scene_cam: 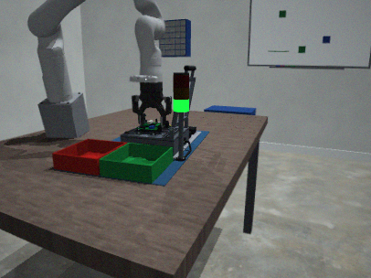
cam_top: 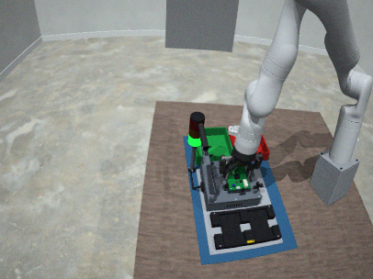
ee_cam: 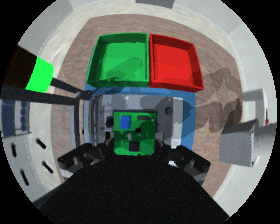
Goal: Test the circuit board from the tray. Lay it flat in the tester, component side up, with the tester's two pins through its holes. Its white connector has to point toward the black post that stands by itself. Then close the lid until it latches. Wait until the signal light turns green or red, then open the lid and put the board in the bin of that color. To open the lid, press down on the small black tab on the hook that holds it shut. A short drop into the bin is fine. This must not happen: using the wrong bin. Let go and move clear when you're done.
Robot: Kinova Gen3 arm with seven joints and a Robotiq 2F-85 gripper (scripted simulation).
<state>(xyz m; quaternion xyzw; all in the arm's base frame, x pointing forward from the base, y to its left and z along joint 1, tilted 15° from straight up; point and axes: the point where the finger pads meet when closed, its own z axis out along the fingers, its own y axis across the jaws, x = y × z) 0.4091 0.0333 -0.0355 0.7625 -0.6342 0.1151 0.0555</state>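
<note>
My hand is 10 mm above the green circuit board. The rest, counted from my hand: clear lid: 120 mm ahead, 20 mm to the left, 100 mm above; red bin: 70 mm behind, 210 mm to the right, 70 mm below; green bin: 80 mm ahead, 190 mm to the right, 70 mm below.
</note>
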